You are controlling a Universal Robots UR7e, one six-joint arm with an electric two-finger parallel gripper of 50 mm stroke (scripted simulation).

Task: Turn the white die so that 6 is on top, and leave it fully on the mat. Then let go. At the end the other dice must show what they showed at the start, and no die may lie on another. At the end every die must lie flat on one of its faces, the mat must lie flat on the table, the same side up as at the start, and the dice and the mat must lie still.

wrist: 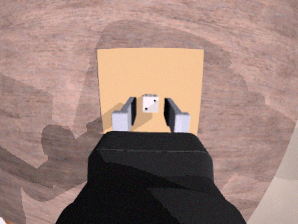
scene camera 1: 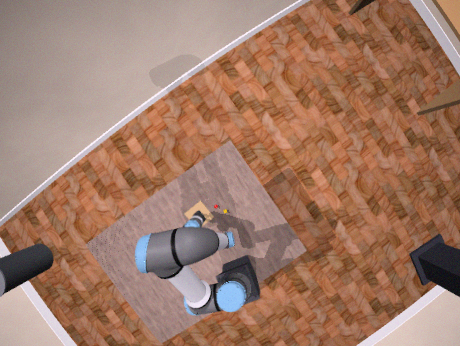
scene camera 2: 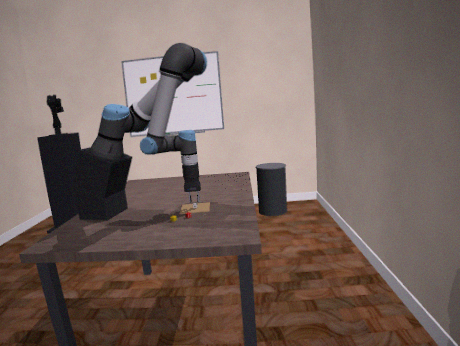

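Looking through the wrist view, I see a tan mat (wrist: 176, 73), and my own gripper (wrist: 150, 106) is there too.
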